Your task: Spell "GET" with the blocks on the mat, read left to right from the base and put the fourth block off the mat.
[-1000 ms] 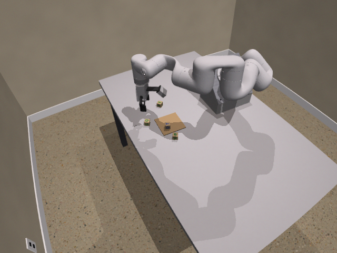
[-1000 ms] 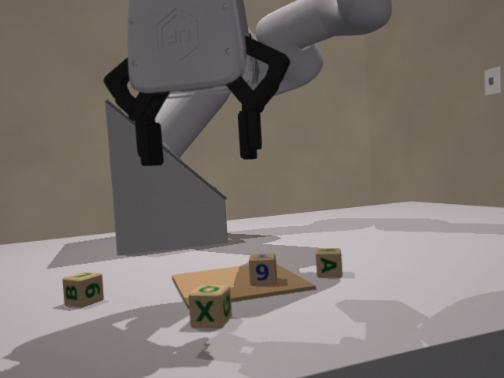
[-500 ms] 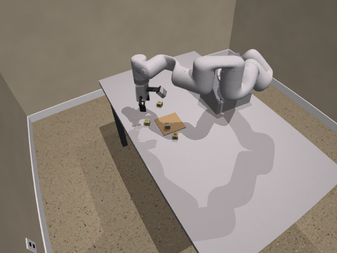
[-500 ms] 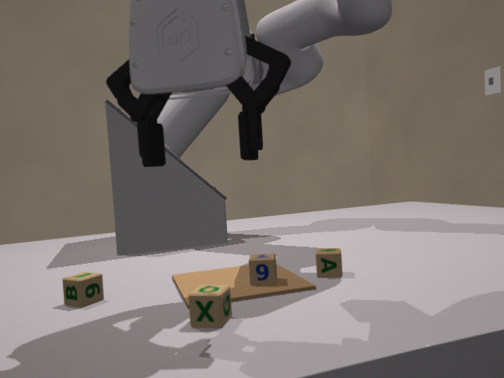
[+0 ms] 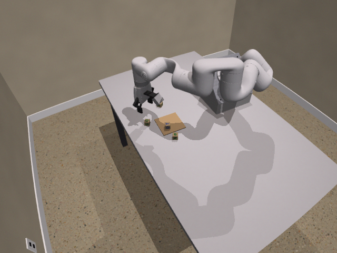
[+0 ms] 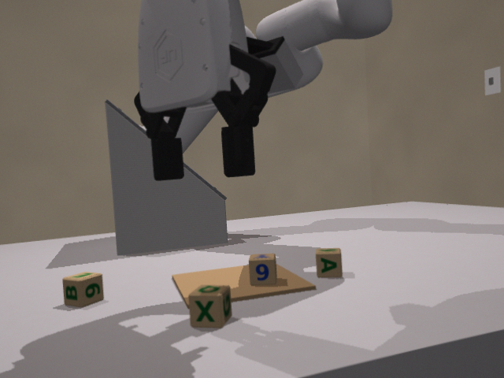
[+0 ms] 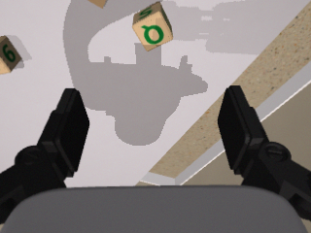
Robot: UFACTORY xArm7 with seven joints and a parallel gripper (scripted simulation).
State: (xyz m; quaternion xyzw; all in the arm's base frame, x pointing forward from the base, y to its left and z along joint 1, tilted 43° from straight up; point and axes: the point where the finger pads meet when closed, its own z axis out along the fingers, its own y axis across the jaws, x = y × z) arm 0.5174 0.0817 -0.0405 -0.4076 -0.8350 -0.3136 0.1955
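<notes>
My hand is 120 mm above the wooden block. From my hand the other things lie so: tan mat: 120 mm behind, 50 mm to the left, 140 mm below.
</notes>
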